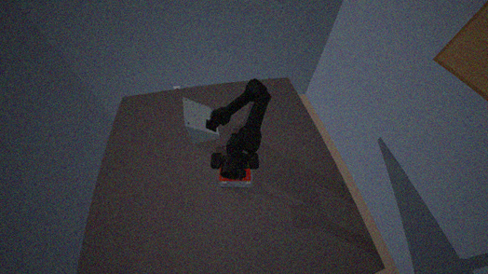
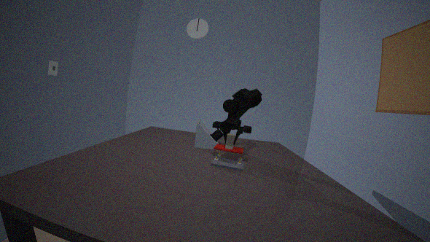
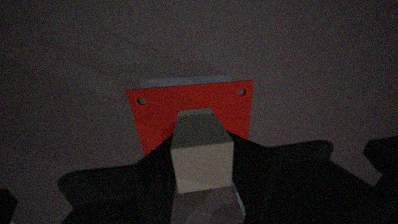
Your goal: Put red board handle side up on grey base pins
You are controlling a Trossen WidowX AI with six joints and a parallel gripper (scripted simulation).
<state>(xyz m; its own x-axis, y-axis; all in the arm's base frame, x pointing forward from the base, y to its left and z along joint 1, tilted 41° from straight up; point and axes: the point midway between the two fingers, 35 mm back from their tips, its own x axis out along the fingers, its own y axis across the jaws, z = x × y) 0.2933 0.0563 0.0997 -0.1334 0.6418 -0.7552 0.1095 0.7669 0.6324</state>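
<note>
The grey base lies 10 cm below my gripper tip and 1 cm to the left of it. Round my gripper tip: red board: right at my gripper tip.
</note>
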